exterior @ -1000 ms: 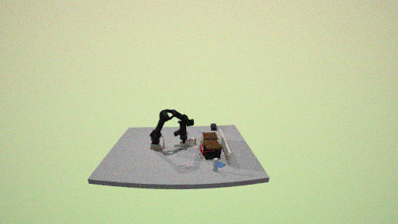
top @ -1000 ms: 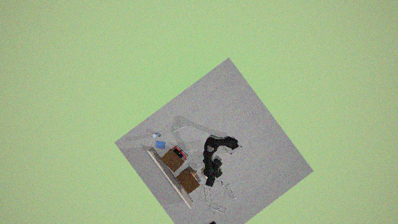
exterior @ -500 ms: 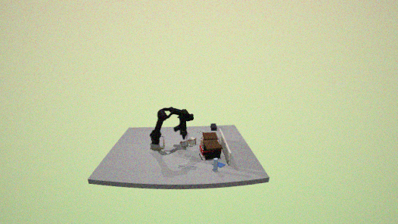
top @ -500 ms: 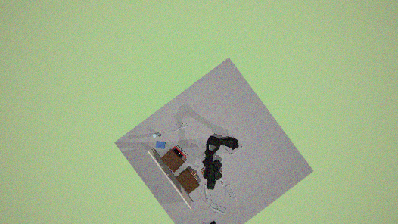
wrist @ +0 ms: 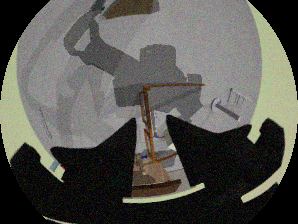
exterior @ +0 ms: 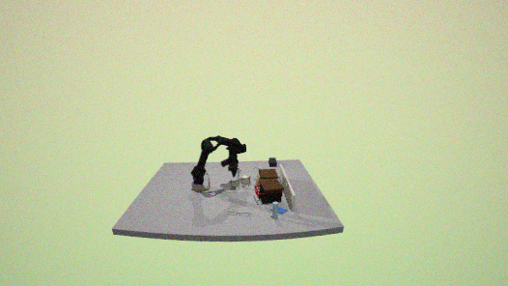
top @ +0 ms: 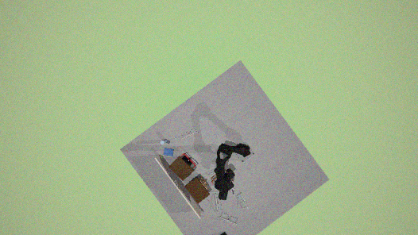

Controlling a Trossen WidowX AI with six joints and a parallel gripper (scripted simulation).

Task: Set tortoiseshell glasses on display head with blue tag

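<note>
My gripper tip is now 80 mm short of the white block, 70 mm to the right of it and 60 mm above it. The rest, counted from my gripper tip: blue tag (380 mm to the right, 310 mm ahead, 80 mm below); white panel (360 mm ahead, 100 mm to the right, 30 mm below); display head (210 mm ahead, 30 mm below, 10 mm to the right).
</note>
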